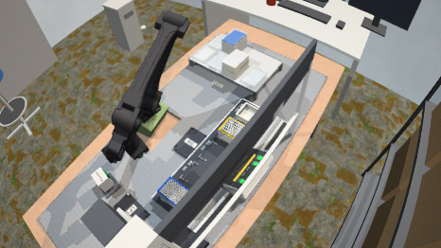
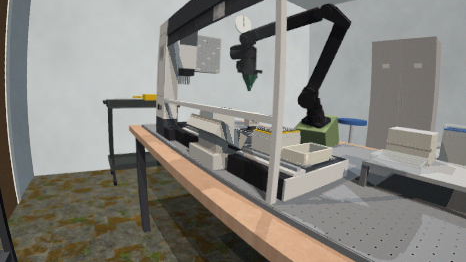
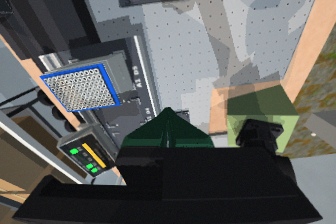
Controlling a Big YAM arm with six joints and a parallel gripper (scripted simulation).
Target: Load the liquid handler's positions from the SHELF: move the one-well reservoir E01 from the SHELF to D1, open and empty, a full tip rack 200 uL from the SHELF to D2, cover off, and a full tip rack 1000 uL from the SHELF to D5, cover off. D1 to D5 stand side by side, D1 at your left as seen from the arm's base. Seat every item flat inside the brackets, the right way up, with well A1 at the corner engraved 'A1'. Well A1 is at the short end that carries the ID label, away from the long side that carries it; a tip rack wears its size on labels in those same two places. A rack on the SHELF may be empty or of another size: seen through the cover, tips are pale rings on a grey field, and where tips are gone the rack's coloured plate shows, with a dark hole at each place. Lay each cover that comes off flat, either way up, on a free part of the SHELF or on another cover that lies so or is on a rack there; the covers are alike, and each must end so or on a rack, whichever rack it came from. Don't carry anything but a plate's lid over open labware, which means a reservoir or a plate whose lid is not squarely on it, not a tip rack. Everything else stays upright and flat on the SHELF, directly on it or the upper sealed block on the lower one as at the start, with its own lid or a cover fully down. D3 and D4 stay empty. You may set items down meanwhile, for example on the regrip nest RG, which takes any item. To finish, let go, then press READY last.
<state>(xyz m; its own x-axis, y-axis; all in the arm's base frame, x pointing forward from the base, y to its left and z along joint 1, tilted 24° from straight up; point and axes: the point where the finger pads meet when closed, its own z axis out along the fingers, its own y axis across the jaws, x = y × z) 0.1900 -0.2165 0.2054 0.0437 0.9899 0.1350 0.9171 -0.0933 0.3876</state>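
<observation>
My hand is 150 mm past the ready button box, 170 mm to the left of it and 170 mm above it. From my hand the other things lie so: dark pad labelled LP1 (30 mm ahead, 180 mm to the right, 230 mm below); then white label (30 mm behind, 240 mm to the left, 230 mm below); then blue tip rack (150 mm ahead, 120 mm below).
</observation>
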